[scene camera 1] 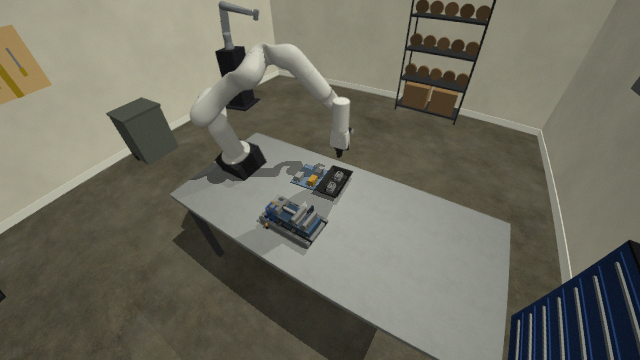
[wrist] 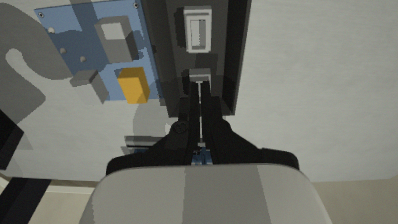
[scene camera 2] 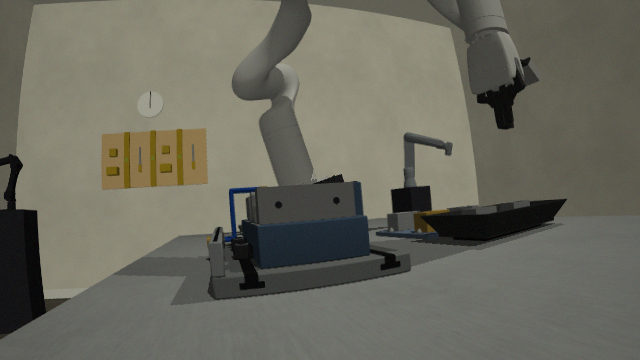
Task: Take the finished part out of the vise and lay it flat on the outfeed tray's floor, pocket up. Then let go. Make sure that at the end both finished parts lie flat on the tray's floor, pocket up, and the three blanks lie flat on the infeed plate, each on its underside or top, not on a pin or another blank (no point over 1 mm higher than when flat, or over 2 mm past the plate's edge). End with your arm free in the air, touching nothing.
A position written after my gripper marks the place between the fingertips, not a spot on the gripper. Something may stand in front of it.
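My gripper (scene camera 2: pixel 506 128), visible also at (wrist: pixel 199 95). Yellow block (wrist: pixel 133 82) visible.
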